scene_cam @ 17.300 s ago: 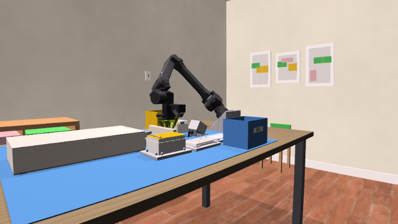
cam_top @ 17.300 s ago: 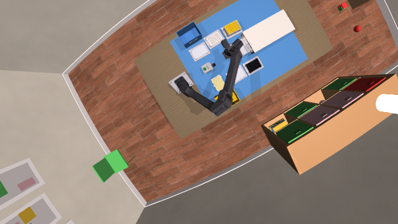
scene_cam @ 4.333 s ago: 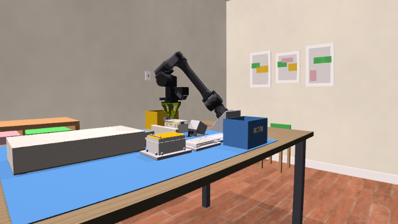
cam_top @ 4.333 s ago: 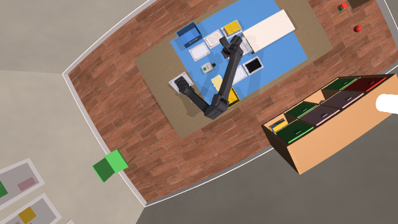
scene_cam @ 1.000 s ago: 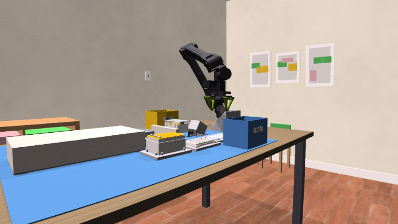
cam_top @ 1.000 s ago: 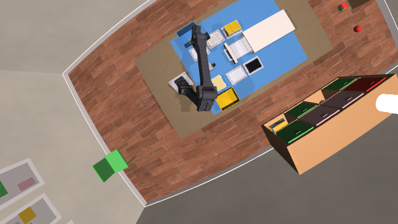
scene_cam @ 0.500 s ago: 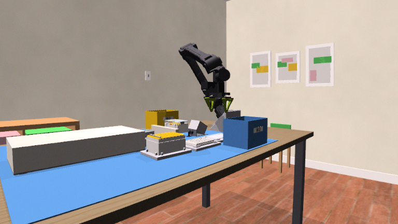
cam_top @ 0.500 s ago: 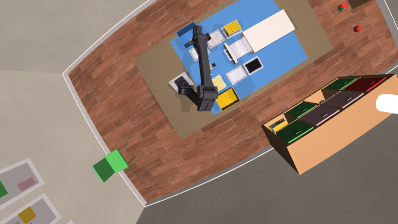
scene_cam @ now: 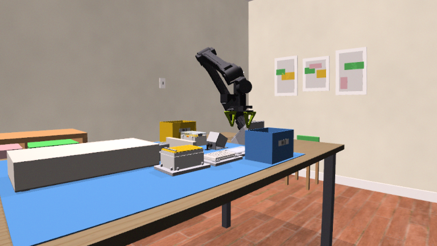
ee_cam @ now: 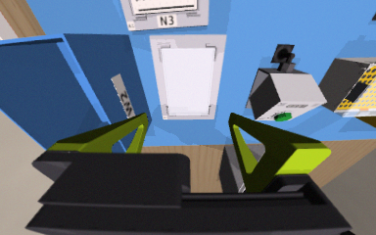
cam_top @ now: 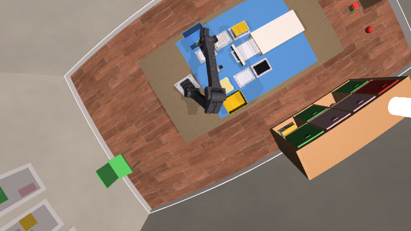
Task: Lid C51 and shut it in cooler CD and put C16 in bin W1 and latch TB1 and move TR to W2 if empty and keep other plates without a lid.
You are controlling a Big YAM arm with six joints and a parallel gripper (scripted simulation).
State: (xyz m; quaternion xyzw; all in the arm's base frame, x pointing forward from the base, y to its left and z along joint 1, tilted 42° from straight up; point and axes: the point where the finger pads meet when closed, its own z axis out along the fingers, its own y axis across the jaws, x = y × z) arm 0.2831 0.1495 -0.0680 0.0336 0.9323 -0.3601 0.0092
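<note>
My hand is 11 cm above the plate lid. Also, from my hand: lid park: 12 cm below; then DONE key box: 3 cm behind, 16 cm to the right, 8 cm below; then green DONE key: 5 cm behind, 16 cm to the right, 6 cm below.
</note>
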